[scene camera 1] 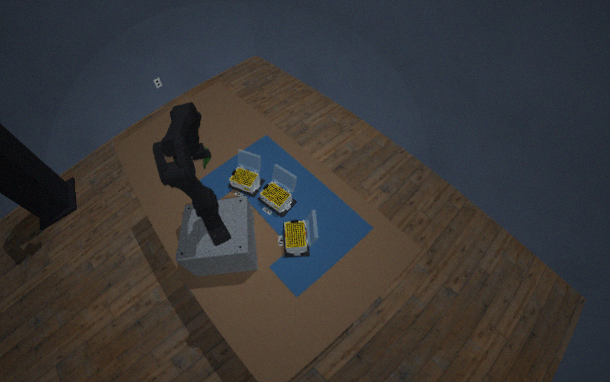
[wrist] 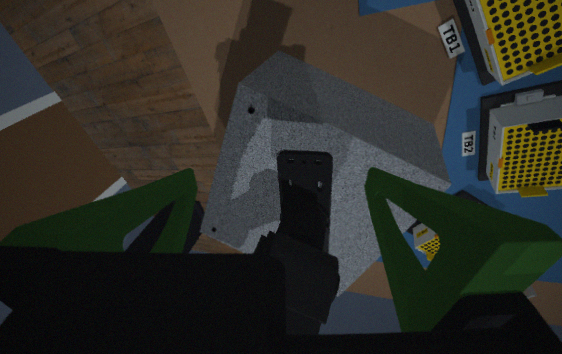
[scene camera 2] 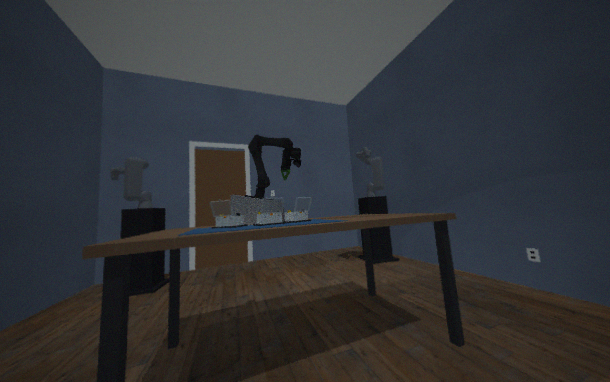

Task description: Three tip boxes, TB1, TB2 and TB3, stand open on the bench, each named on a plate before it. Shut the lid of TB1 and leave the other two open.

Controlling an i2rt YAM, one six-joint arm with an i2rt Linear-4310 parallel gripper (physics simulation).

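Frame: origin at the arm's base, x right, y ahead, z up, level; metres.
Where they show: gripper, fingertip midpoint: (wrist: pixel 281 177) (scene camera 2: pixel 284 179); arm's base, link origin: (scene camera 1: pixel 214 224) (wrist: pixel 306 213) (scene camera 2: pixel 259 198).
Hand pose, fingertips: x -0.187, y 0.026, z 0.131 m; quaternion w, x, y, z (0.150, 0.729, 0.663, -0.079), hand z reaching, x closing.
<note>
Each offset is from my fingertips to the centre of the thing. "spot": to the spot under its first point. Level surfaces: height alone.
TB1 @[dy +0.194, dx -0.039, dz -0.240 m] (scene camera 1: pixel 245 180) (scene camera 2: pixel 297 215) (wrist: pixel 525 35) is the box nearest the gripper, with its clear lid @[spot: dy +0.254, dx -0.078, dz -0.205 m] (scene camera 1: pixel 249 160) (scene camera 2: pixel 303 204) standing up and its yellow rack showing. Its nameplate @[spot: dy +0.142, dx +0.001, dz -0.303 m] (scene camera 1: pixel 240 194) (wrist: pixel 451 38) is legible in the wrist view. TB2 @[dy +0.271, dx +0.132, dz -0.240 m] (scene camera 1: pixel 276 196) (scene camera 2: pixel 269 218) (wrist: pixel 530 157) is in the middle, its lid @[spot: dy +0.340, dx +0.112, dz -0.205 m] (scene camera 1: pixel 285 178) upright. The third box, TB3 by order @[dy +0.239, dx +0.347, dz -0.240 m] (scene camera 1: pixel 296 236) (scene camera 2: pixel 230 220) (wrist: pixel 429 246), also has its lid @[dy +0.297, dx +0.379, dz -0.200 m] (scene camera 1: pixel 314 225) (scene camera 2: pixel 220 207) up. My gripper (scene camera 1: pixel 205 162) (scene camera 2: pixel 285 176) (wrist: pixel 281 177) is open and empty, high above the bench beside TB1.
The arm stands on a grey speckled pedestal (scene camera 1: pixel 242 222) (scene camera 2: pixel 240 205) (wrist: pixel 350 155) beside the boxes. The boxes stand on a blue mat @[dz -0.304 m] (scene camera 1: pixel 340 215) on the brown bench @[dz -0.308 m] (scene camera 1: pixel 310 325) (scene camera 2: pixel 400 218). The raised lids are on the side of the boxes away from the pedestal.
</note>
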